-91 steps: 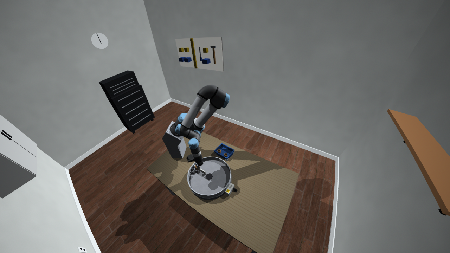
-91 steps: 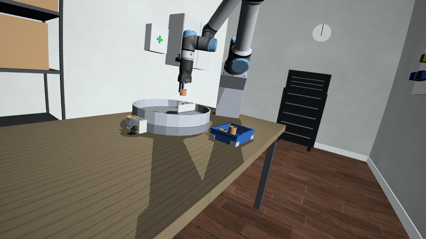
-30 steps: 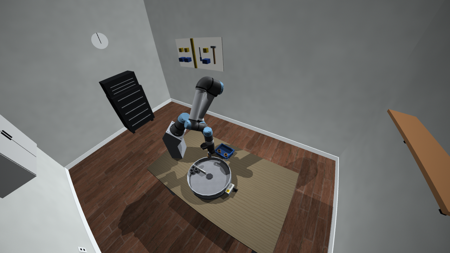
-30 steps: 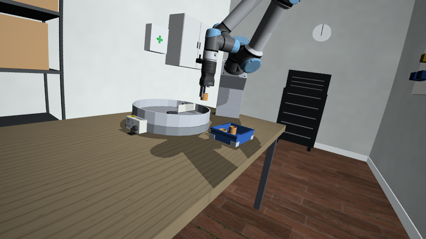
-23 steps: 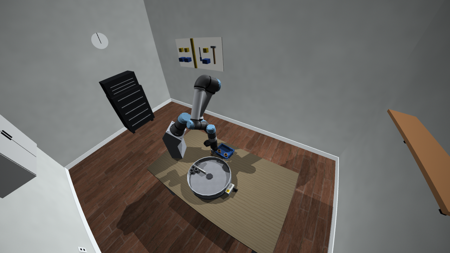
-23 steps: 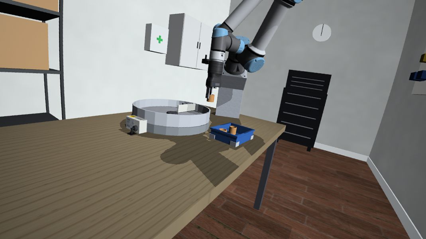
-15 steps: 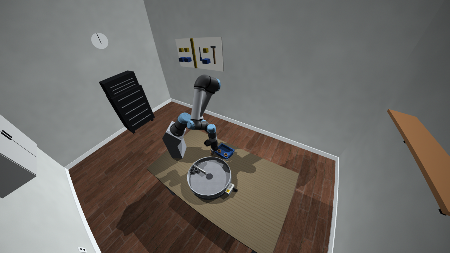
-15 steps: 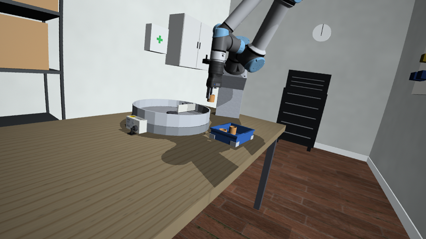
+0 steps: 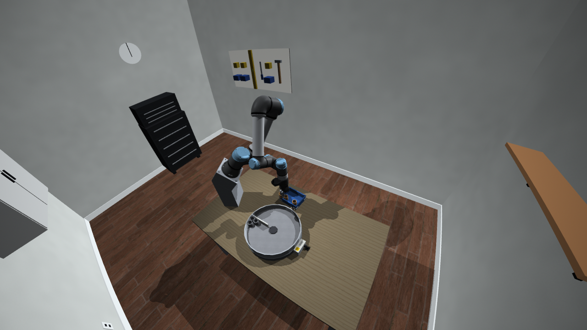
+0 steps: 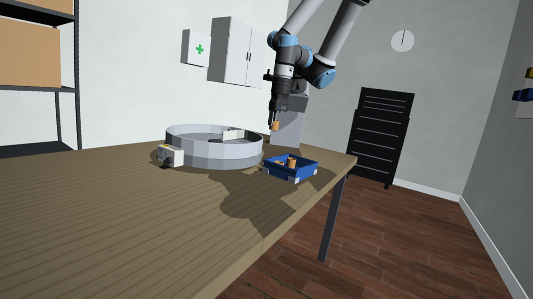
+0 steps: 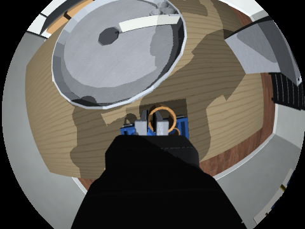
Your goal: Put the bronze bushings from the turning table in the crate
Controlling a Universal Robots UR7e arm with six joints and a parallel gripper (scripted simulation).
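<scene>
My hand is 160 mm above the blue crate, 120 mm to the right of it and 20 mm past it. From my hand the other things lie so: round grey turning table (220 mm to the right, 130 mm below, 120 mm ahead).
</scene>
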